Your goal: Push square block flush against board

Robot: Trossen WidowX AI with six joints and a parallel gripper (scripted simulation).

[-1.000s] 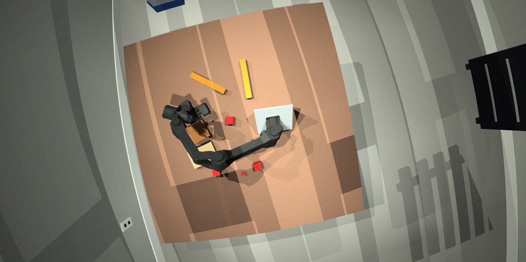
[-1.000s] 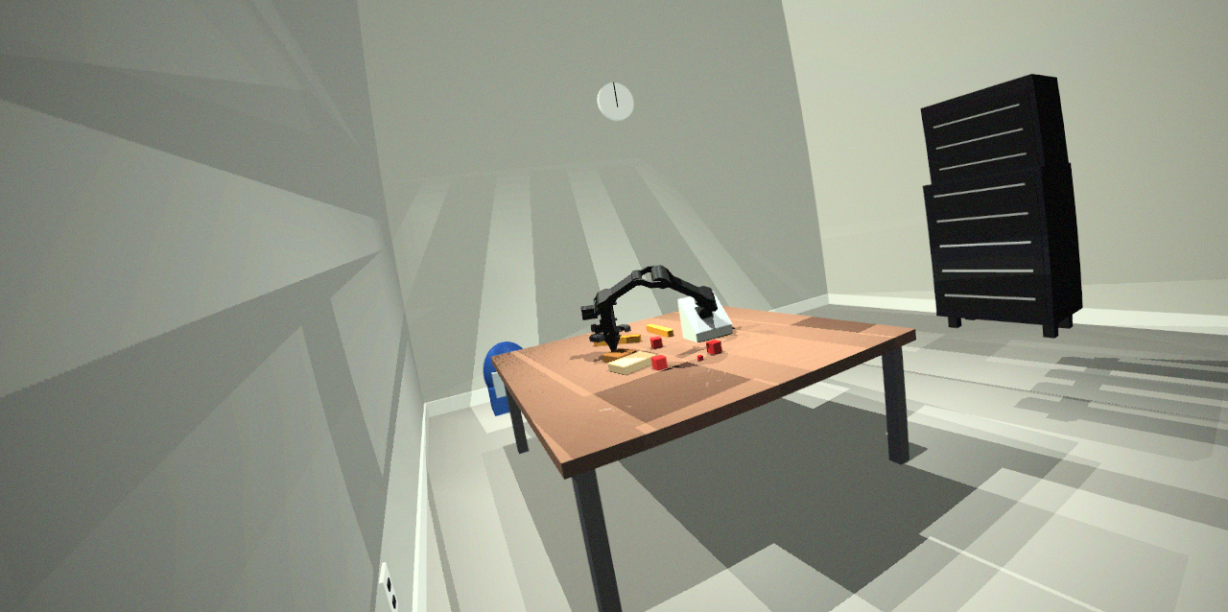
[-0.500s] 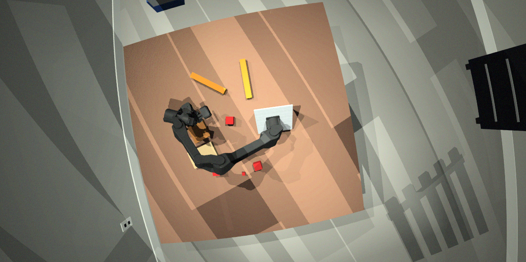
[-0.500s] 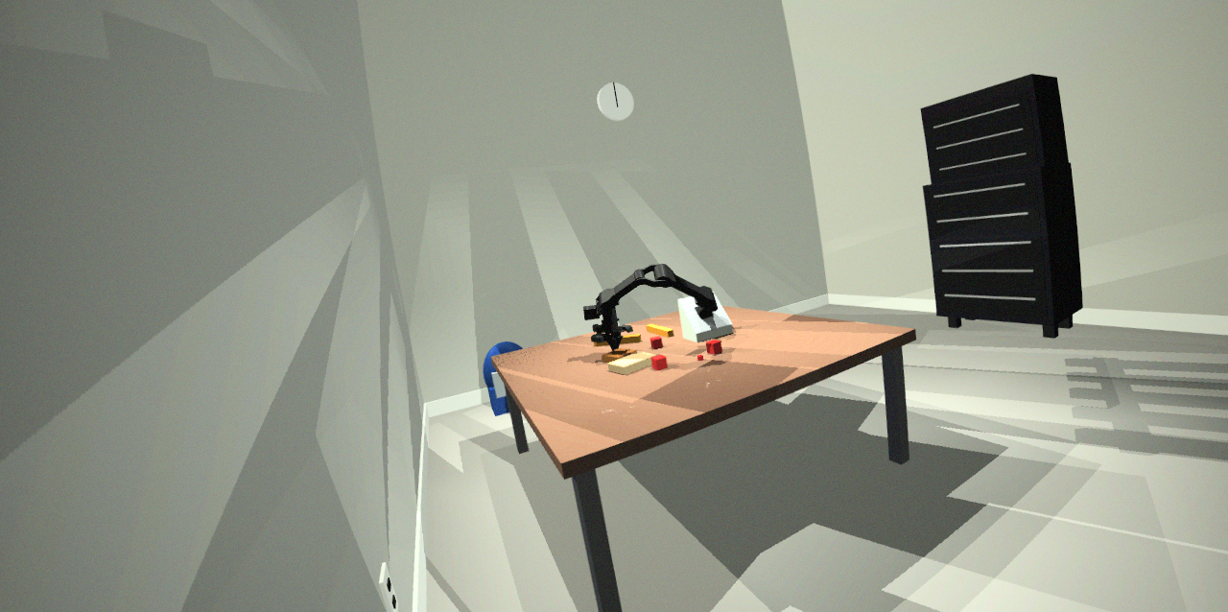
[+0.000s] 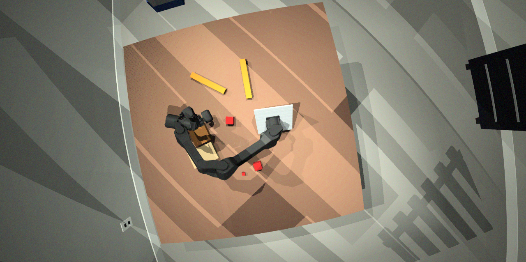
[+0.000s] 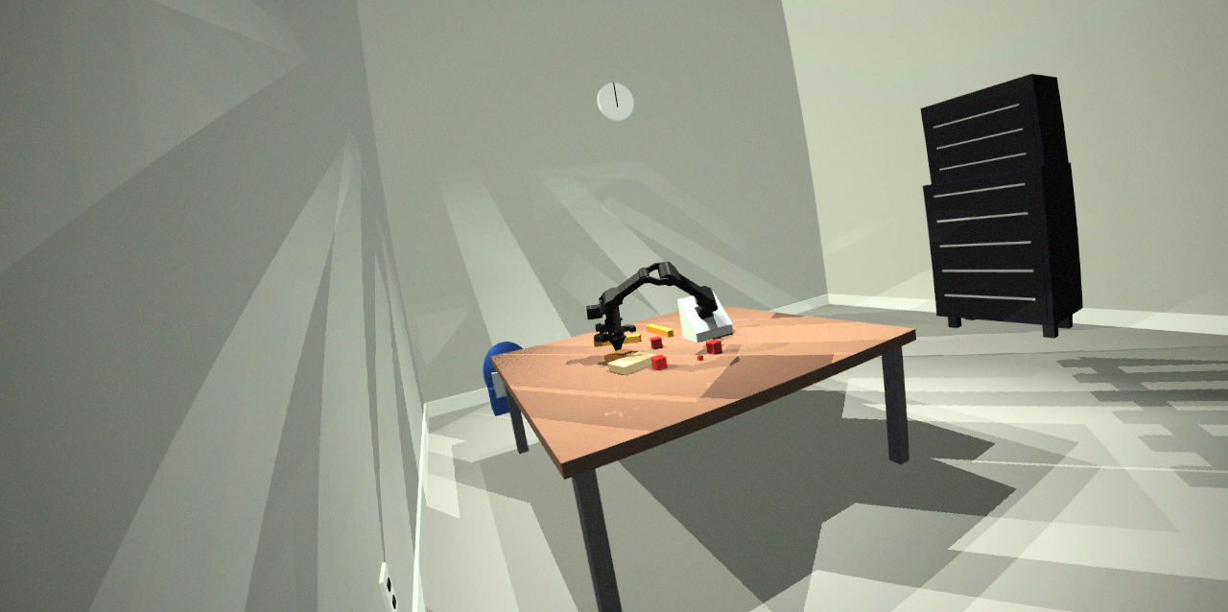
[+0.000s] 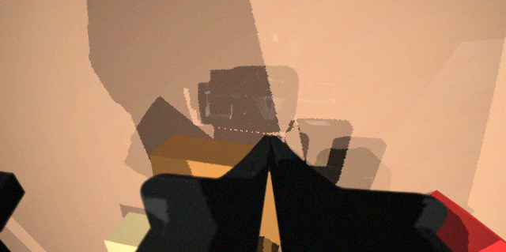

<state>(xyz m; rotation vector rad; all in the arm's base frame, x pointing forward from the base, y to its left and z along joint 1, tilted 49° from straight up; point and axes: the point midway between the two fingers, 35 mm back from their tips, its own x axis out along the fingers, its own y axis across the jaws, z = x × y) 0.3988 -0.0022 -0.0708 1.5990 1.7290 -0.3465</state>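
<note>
Now: the orange square block 70 mm to the left of my gripper tip and 10 mm ahead of it. From my gripper tip the other things lie so: board (180 mm to the left, 20 mm ahead).
</note>
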